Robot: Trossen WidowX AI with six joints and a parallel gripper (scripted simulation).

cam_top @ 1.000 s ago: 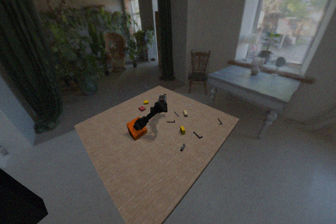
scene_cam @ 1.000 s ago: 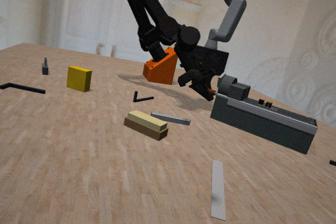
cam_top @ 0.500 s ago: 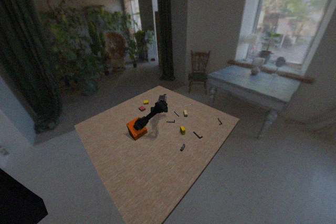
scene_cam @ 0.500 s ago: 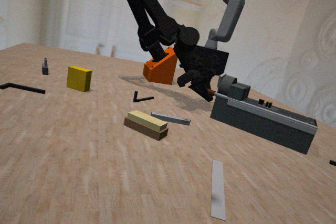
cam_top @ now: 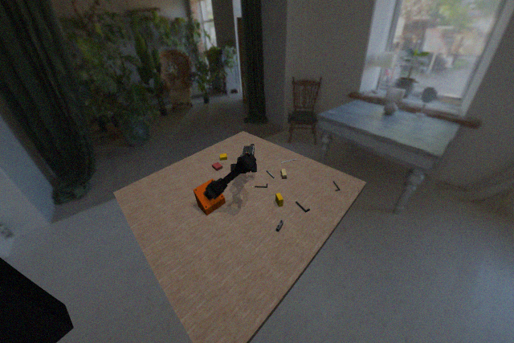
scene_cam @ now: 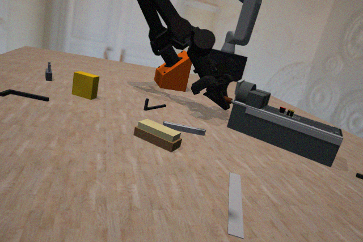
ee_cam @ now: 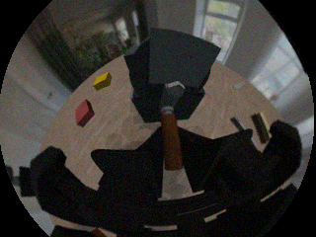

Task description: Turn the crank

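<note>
The brown crank handle lies 3 cm above my gripper tip, 2 cm behind it and 1 cm to the right of it. Round my gripper tip: red pointer (12 cm ahead, 7 cm to the left, 5 cm above); red block (24 cm to the left, 7 cm behind, 2 cm below); grey bar (17 cm to the right, 8 cm ahead, 3 cm below).
</note>
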